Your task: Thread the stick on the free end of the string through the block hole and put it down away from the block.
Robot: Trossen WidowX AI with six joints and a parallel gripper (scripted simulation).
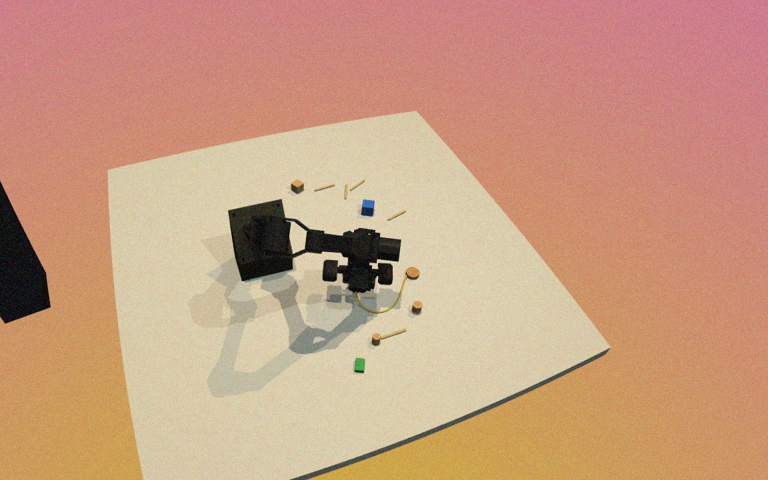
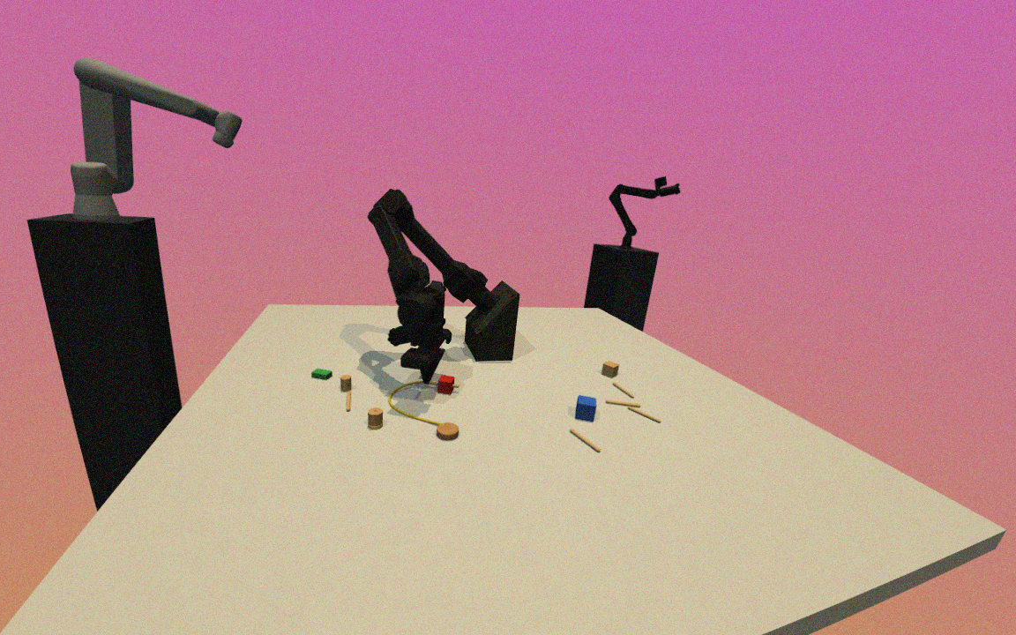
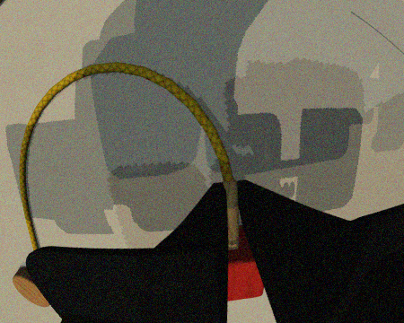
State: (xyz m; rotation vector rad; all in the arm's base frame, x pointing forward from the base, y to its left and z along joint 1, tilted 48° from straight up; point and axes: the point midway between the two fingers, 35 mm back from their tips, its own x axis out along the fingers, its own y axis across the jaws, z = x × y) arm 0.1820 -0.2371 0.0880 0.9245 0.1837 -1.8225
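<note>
My gripper tip is now 4 cm to the right of the red cube and 2 cm short of it. The rest, counted from my gripper tip: green block: 21 cm to the right, 11 cm behind, 1 cm below; wooden cylinder: 13 cm to the right, 12 cm ahead; round wooden button: 19 cm ahead, 1 cm to the right, 1 cm below.
</note>
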